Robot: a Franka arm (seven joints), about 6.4 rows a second.
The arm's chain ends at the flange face. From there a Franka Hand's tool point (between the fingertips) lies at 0.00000 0.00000 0.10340 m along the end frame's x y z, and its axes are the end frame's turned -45 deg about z.
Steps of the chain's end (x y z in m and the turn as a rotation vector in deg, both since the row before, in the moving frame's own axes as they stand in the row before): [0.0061, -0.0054, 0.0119, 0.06, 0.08, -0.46]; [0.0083, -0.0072, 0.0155, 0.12, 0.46, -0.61]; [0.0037, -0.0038, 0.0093, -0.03, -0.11, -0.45]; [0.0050, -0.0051, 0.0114, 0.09, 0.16, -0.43]
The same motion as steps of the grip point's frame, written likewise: [0.0083, 0.0005, 0.0119, -0.01, 0.10, -0.46]; [0.0117, 0.0012, 0.0155, -0.24, 0.41, -0.61]; [0.0051, -0.0002, 0.0093, 0.06, -0.10, -0.45]; [0.0075, 0.0000, 0.0114, -0.05, 0.18, -0.43]
